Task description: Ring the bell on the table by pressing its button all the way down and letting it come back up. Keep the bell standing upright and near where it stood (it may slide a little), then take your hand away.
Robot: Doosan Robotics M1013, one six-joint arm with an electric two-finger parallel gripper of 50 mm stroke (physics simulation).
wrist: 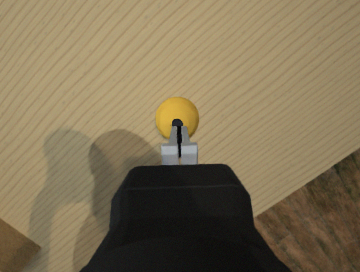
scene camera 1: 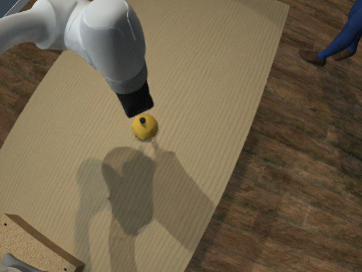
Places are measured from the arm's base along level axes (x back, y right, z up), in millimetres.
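Where they show: gripper, fingertip midpoint: [wrist: 179,135] [scene camera 1: 139,109].
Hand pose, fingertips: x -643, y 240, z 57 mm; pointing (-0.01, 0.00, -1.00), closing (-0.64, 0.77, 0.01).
Note:
Each offset is from my fingertips to the top centre of the thing. Level surfaces: height alone.
The yellow bell {dx +3, dy +0, dz -68 mm} [scene camera 1: 145,128] [wrist: 177,107] stands upright on the table {dz -134 mm} [scene camera 1: 200,100] [wrist: 280,60]. Its small black button {dx +3, dy +0, dz -68 mm} [scene camera 1: 143,120] [wrist: 177,122] shows on top, standing up from the dome. My gripper [wrist: 179,135] is shut and empty. In the wrist view its fingertips overlap the near side of the dome, just below the button. In the scene view the black gripper body hangs above and behind the bell, with the whole dome in sight, and the fingers are hard to make out. The gripper appears raised above the button.
A brown board or block [scene camera 1: 42,242] [wrist: 15,247] lies at the lower left of both views. The wooden floor [scene camera 1: 300,175] [wrist: 320,210] shows past the table's right edge. A person's leg in blue [scene camera 1: 345,37] is at the upper right of the scene view. Arm shadows fall beside the bell.

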